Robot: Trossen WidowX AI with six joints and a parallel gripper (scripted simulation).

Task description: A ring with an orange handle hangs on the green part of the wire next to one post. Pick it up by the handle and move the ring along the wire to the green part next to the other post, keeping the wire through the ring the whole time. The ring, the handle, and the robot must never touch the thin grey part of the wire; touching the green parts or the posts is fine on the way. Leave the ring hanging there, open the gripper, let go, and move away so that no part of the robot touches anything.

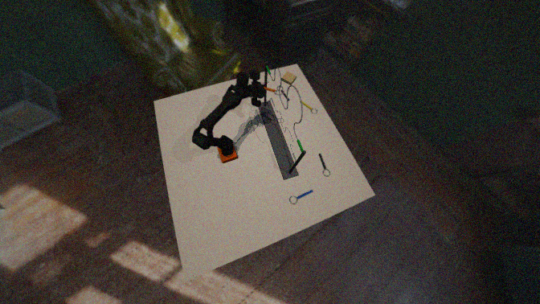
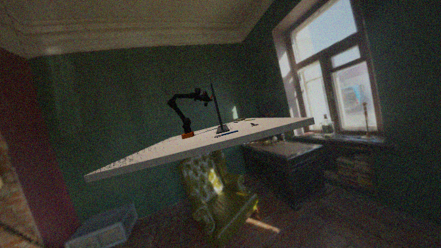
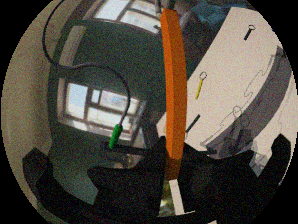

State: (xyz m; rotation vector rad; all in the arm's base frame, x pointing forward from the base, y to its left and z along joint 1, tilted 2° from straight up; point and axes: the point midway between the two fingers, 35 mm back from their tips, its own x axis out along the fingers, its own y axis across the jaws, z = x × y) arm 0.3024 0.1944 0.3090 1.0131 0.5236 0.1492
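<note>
Right now my gripper tip is 8 cm to the left of the ring with orange handle, 4 cm below it and 1 cm short of it. Also, from my gripper tip: yellow-handled ring: 39 cm ahead, 35 cm below, 1 cm to the right; then tan block: 34 cm to the left, 34 cm below, 33 cm ahead; then black-handled ring: 50 cm to the right, 35 cm below, 29 cm ahead.
</note>
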